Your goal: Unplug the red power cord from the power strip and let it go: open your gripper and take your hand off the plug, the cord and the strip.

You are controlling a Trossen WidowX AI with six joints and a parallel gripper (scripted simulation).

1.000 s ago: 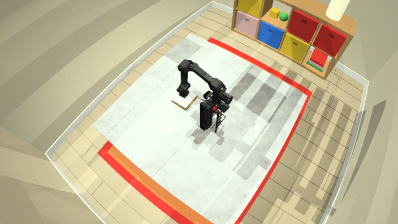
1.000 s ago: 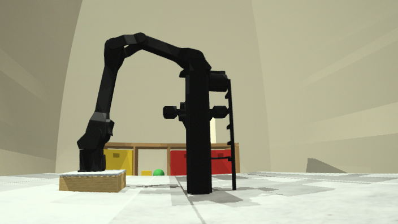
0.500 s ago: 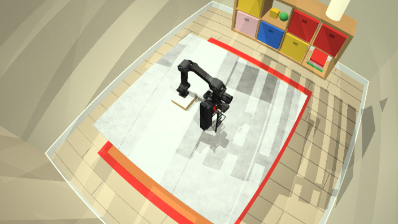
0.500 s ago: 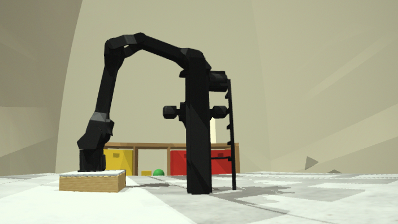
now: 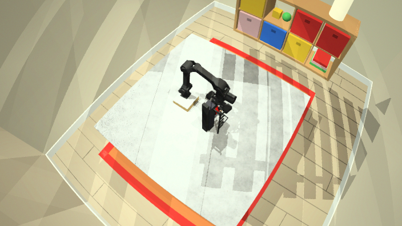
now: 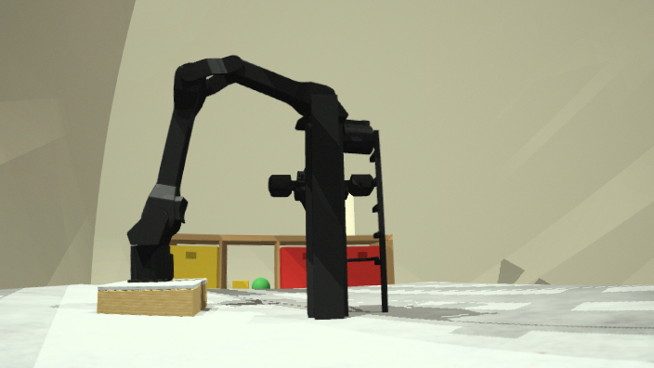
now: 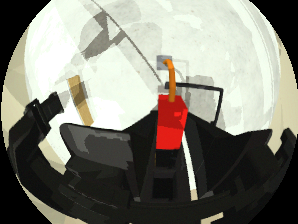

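Now: gripper tip 3 cm to the left of the red plug.
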